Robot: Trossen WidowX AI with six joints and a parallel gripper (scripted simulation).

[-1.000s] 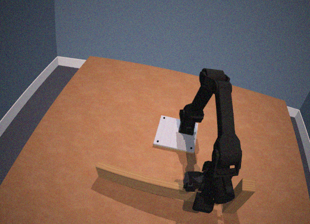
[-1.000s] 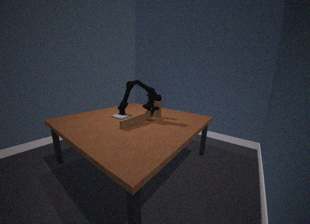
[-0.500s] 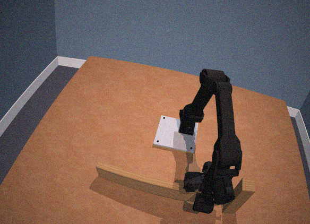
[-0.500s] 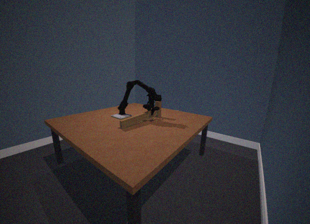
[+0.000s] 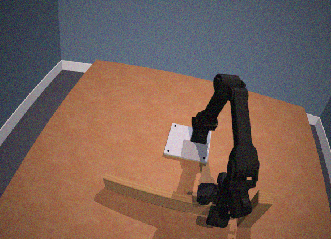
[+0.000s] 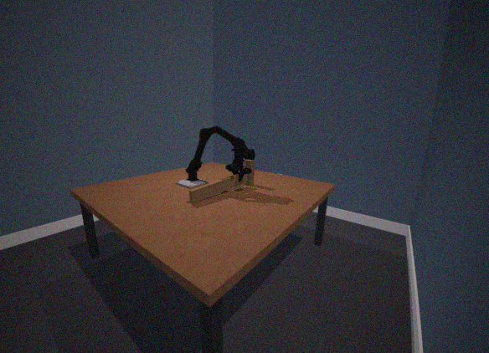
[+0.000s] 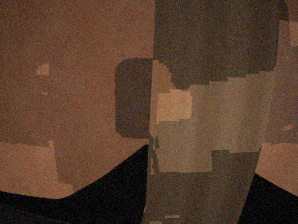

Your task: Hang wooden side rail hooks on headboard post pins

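My gripper tip is now 12 cm to the right of the wooden headboard post and 4 cm below it.
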